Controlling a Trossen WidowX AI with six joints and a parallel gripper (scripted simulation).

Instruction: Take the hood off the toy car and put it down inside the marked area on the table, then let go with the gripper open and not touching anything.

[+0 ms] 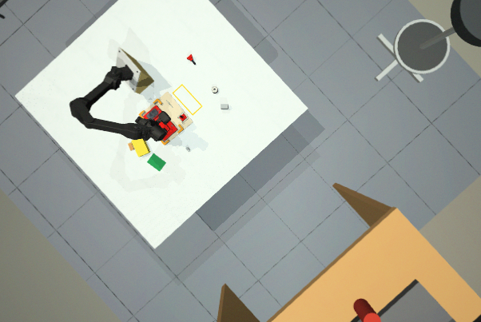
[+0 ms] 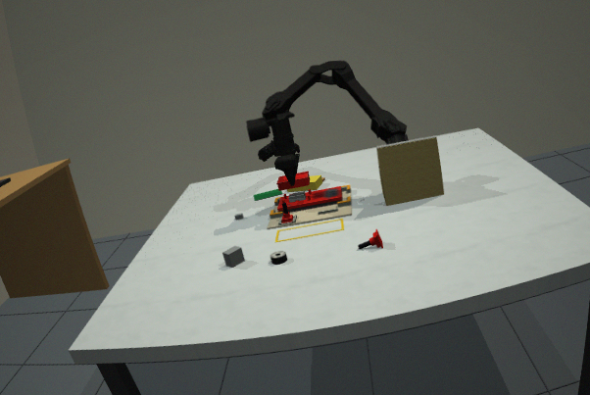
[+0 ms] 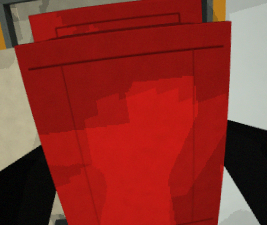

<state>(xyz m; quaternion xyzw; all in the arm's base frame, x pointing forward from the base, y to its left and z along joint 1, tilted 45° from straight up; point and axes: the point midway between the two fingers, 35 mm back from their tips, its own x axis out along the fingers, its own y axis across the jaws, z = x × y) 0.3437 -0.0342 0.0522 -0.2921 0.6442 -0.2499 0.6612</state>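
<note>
My gripper tip is 4 cm past the beige base plate, 3 cm to the right of it and 7 cm above it. The rest, counted from my gripper tip: red hood (1 cm above); then green flat piece (13 cm ahead, 18 cm to the right, 8 cm below); then yellow block (19 cm to the right, 7 cm below).
</note>
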